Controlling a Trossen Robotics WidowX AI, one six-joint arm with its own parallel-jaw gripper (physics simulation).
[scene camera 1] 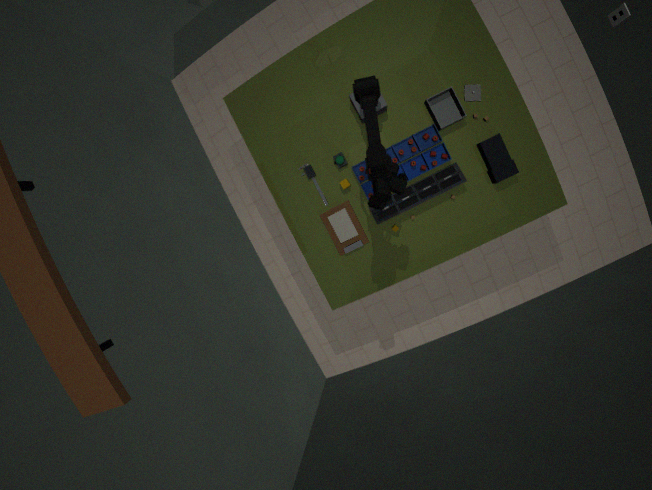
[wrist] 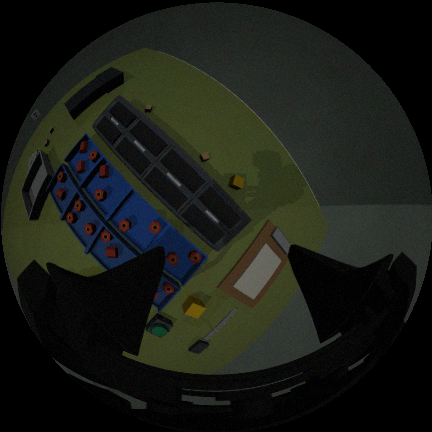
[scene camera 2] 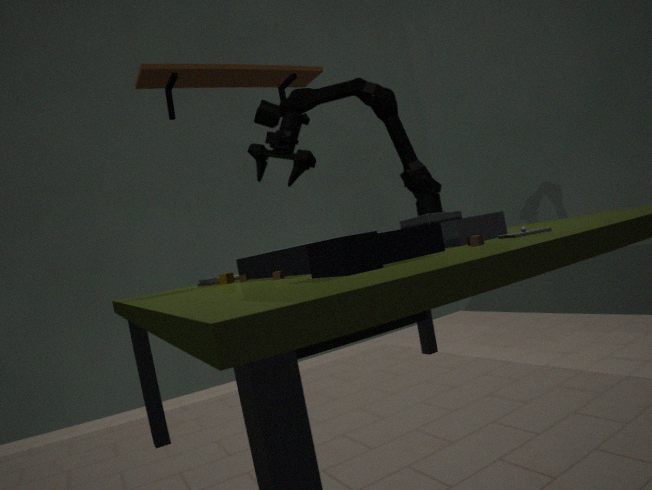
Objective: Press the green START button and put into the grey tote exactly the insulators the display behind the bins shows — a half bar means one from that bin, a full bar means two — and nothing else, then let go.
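Frame: origin at the arm's base, x down, y ahead, z right, level; centimetres.
Where they show: gripper, fingertip midpoint: (wrist: 229, 253) (scene camera 2: 273, 183); arm's base, link origin: (scene camera 2: 431, 215).
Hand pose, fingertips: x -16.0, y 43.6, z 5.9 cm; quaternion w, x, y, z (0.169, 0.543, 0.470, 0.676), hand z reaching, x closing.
Observation:
Things, the pixels of their top centre, and the offset from my fingertips. "*": a spot on its surface instead.
- green START button, top centre: (wrist: 159, 332) (scene camera 1: 339, 159) dx +20.3, dy -22.6, dz +15.9 cm
- grey tote, top centre: (scene camera 2: 458, 219) (wrist: 31, 183) (scene camera 1: 446, 107) dx +19.0, dy -29.8, dz -37.9 cm
- clipboard, top centre: (wrist: 264, 269) (scene camera 1: 344, 228) dx +22.6, dy +10.1, dz +24.2 cm
- thin tool, surface spot: (wrist: 199, 346) (scene camera 1: 310, 172) * dx +22.5, dy -21.5, dz +31.6 cm
- black block, top centre: (scene camera 2: 374, 232) (wrist: 90, 85) (scene camera 1: 499, 157) dx +18.8, dy -1.2, dz -54.4 cm
My gripper (scene camera 2: 274, 183) (wrist: 229, 253) is open and empty, high above the table, over the left end of the bins and display in the top view. The green START button (scene camera 1: 339, 159) (wrist: 159, 330) sits beside the bins' left end. Blue bins (scene camera 1: 408, 171) (wrist: 117, 192) in two rows hold red insulators (scene camera 1: 413, 163) (wrist: 124, 225); the arm hides some bins. The dark display (scene camera 1: 453, 171) (wrist: 172, 179) has four sections with pale strips; I see no lit bars in its dark cells. The grey tote (scene camera 1: 445, 109) (scene camera 2: 482, 226) (wrist: 37, 182) looks empty.
A clipboard (scene camera 1: 343, 225) (wrist: 257, 272), yellow cubes (scene camera 1: 344, 183) (wrist: 194, 307) and a thin tool (scene camera 1: 309, 171) (wrist: 199, 346) lie near the button side. A black block (scene camera 1: 497, 158) (wrist: 90, 97) stands beyond the display's far end. A wooden shelf (scene camera 1: 57, 295) (scene camera 2: 226, 76) is on the wall.

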